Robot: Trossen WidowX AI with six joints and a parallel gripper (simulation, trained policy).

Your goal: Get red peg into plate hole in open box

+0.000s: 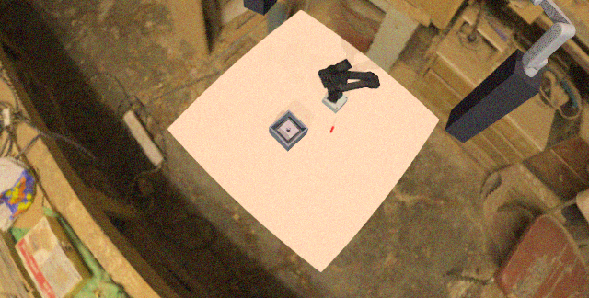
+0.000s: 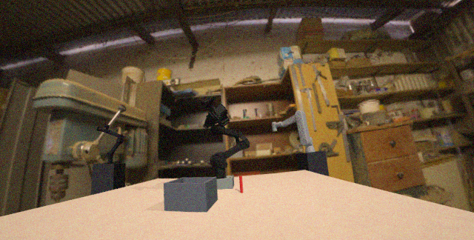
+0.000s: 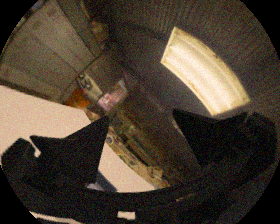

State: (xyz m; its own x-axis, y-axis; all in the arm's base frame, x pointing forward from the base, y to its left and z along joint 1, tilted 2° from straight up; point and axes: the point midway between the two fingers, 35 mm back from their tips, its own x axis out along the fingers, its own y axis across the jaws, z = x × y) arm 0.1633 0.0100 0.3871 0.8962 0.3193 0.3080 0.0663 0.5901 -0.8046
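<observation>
Right now my gripper tip is 410 mm above the red peg, 80 mm to the right of it and 10 mm past it. From my gripper tip the other things lie so: blue box: 430 mm below, 130 mm to the right, 130 mm ahead; then plate: 410 mm below, 130 mm to the right, 130 mm ahead.
</observation>
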